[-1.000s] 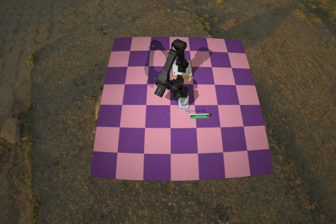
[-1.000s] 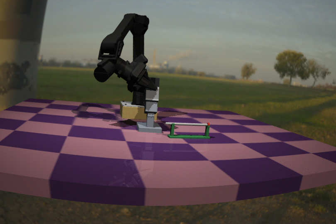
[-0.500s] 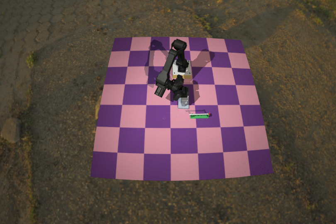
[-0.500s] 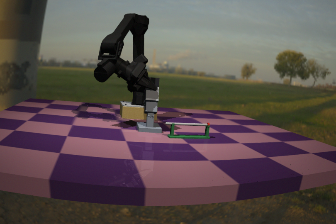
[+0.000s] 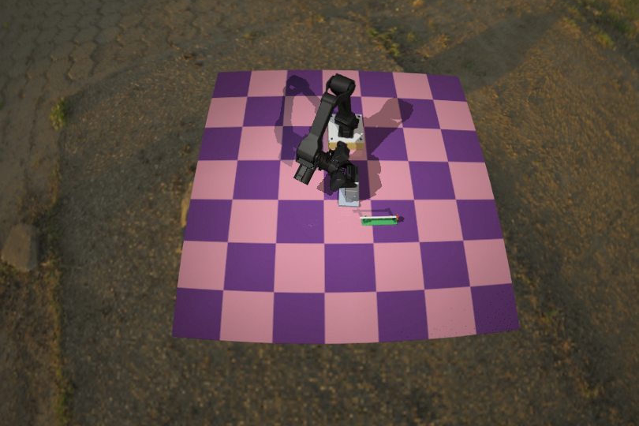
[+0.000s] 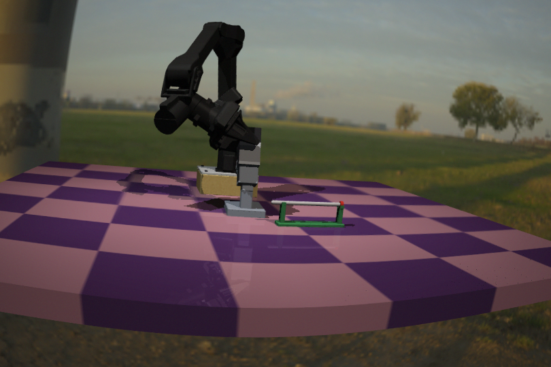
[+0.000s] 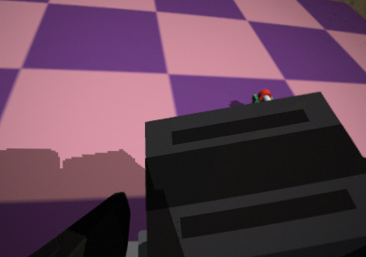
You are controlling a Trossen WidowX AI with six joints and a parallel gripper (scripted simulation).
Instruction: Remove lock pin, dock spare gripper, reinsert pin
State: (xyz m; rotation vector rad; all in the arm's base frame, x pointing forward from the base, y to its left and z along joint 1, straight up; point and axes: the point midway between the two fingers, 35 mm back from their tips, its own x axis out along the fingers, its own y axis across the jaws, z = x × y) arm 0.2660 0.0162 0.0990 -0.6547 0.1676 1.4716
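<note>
Right now my gripper tip is 10 mm short of the spare gripper, 20 mm to the left of it and 20 mm above it. The rest, counted from my gripper tip: green rack 110 mm ahead, 110 mm to the left, 120 mm below; grey mount 10 mm ahead, 10 mm to the right, 90 mm below.
</note>
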